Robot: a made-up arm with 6 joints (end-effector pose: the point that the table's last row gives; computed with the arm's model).
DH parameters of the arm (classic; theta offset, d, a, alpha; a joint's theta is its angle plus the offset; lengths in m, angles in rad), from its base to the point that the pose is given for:
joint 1: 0 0.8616 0.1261 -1.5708
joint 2: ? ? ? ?
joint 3: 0 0 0.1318 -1.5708
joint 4: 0 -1.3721 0 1.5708
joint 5: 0 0 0 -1.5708
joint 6: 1.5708 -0.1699 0 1.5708
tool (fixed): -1.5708 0 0 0
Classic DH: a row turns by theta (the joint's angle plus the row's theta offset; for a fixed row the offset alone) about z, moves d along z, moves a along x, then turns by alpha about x.
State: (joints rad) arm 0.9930 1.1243 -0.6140 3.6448 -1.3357 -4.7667
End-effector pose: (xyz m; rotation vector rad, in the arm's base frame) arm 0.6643 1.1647 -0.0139 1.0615 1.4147 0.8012
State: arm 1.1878 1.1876 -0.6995 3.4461 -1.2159 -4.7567
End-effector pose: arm 0.3888 1.0928 -0.0997 0.8544 1.5093 0.5869
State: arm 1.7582 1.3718 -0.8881 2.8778 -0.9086 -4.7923
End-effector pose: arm -0.0897 0.6607 -0.1865 0.2450 1.4034 0.1257
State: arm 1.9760 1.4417 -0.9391 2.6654 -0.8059 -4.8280
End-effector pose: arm -0.1475 0.4863 -0.1722 0.0951 1.2374 0.0316
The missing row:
joint 2: -1.5708 0 1.3028 3.1416
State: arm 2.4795 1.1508 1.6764 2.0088 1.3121 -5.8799
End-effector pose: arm -2.0703 1.4251 2.1568 -0.5327 2.6789 -0.6528
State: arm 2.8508 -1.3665 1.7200 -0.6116 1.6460 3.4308
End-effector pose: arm 2.4438 -0.6298 0.9307 0.4234 1.3661 0.4821
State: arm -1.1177 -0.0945 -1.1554 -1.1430 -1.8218 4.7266
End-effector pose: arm 0.4444 -0.5708 1.0289 -1.8580 -0.9642 0.5623
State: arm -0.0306 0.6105 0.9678 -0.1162 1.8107 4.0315
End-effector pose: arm 2.0156 -0.0808 2.6719 1.2301 -1.1945 2.2039
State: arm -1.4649 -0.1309 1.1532 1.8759 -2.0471 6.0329
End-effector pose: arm -0.1271 -0.1665 3.4447 -0.5345 0.0244 2.7832
